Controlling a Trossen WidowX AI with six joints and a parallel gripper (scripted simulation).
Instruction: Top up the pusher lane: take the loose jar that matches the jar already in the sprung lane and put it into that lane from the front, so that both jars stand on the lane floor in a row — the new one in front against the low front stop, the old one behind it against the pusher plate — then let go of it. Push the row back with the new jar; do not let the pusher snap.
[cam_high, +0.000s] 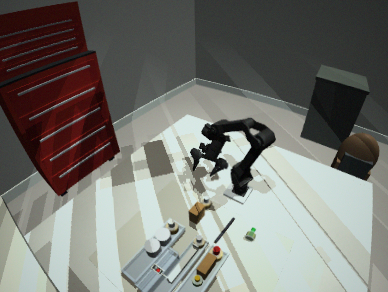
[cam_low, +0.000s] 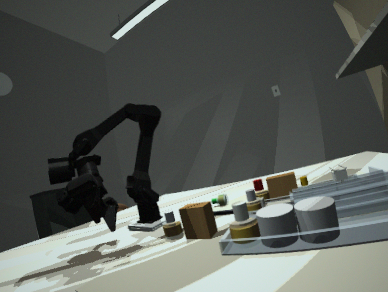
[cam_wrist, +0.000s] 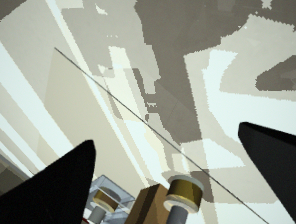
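The brown box is 19 cm ahead of my gripper tip, 10 cm to the left of it and 2 cm below it. Round my gripper tip: green jar 33 cm to the left, 15 cm ahead, 4 cm below; then grey rack 45 cm ahead, 15 cm to the left, 4 cm below; then black rod 23 cm to the left, 18 cm ahead, 5 cm below.
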